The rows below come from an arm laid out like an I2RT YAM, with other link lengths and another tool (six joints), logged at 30 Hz.
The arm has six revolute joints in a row. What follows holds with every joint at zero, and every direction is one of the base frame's.
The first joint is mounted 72.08 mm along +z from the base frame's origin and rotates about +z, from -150 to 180 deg.
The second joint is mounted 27.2 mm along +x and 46.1 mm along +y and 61.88 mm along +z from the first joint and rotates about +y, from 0 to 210 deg.
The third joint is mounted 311.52 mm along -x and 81.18 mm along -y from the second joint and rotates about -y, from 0 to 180 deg.
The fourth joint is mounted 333.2 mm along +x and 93.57 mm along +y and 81.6 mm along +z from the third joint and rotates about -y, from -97 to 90 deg.
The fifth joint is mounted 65.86 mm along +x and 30.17 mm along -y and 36.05 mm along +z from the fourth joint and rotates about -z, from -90 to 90 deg.
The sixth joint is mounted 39.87 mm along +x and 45.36 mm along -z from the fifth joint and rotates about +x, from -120 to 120 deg.
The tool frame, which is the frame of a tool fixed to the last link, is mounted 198 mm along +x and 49 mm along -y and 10 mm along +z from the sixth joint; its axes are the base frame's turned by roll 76.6, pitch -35.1 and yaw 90 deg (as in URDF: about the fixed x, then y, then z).
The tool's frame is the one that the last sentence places.
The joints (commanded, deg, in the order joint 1, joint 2, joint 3, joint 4, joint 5, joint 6), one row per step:
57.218, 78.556, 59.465, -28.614, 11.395, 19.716
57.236, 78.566, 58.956, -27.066, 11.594, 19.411
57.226, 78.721, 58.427, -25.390, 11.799, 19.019
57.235, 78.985, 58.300, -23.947, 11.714, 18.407
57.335, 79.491, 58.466, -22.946, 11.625, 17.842
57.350, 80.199, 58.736, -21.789, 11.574, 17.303
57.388, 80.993, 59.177, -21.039, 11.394, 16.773
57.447, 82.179, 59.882, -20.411, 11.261, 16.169
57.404, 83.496, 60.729, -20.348, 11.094, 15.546
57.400, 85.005, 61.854, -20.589, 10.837, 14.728
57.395, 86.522, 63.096, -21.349, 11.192, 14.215
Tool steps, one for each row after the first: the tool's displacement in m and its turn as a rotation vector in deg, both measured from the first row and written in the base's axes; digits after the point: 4 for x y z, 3 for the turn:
0.0026, 0.0028, 0.0007, 0.625, -0.818, 0.102
0.0056, 0.0058, 0.0005, 1.169, -1.659, 0.228
0.0083, 0.0107, 0.0023, 1.758, -2.462, 0.721
0.0103, 0.0159, 0.0033, 2.046, -3.032, 1.274
0.0136, 0.0215, 0.0041, 2.377, -3.649, 1.693
0.0159, 0.0271, 0.0043, 2.495, -4.013, 2.221
0.0189, 0.0336, 0.0032, 2.347, -4.304, 2.792
0.0218, 0.0385, 0.0000, 1.742, -4.275, 3.310
0.0244, 0.0443, -0.0034, 0.895, -4.161, 4.076
0.0278, 0.0469, -0.0073, -0.379, -4.016, 4.213

